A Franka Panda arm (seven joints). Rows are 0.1 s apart.
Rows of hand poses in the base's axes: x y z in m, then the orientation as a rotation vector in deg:
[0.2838 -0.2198 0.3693 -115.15 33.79 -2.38]
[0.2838 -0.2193 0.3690 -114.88 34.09 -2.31]
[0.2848 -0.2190 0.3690 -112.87 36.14 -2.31]
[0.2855 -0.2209 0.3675 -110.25 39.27 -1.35]
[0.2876 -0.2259 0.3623 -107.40 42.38 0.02]
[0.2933 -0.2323 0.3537 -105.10 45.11 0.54]
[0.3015 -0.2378 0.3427 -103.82 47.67 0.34]
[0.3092 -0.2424 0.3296 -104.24 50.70 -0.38]
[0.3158 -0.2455 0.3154 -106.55 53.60 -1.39]
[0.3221 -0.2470 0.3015 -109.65 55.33 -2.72]
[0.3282 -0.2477 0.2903 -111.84 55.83 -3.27]
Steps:
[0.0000 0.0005 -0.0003 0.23 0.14 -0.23]
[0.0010 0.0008 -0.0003 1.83 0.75 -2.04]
[0.0017 -0.0011 -0.0018 4.00 2.44 -4.34]
[0.0038 -0.0061 -0.0070 6.42 4.42 -6.53]
[0.0095 -0.0125 -0.0156 8.15 5.75 -8.71]
[0.0177 -0.0180 -0.0266 8.77 6.66 -10.86]
[0.0254 -0.0226 -0.0397 7.54 7.67 -13.17]
[0.0320 -0.0257 -0.0539 4.48 8.68 -15.03]
[0.0383 -0.0272 -0.0678 0.89 9.02 -16.00]
[0.0444 -0.0279 -0.0790 -1.38 9.19 -16.04]

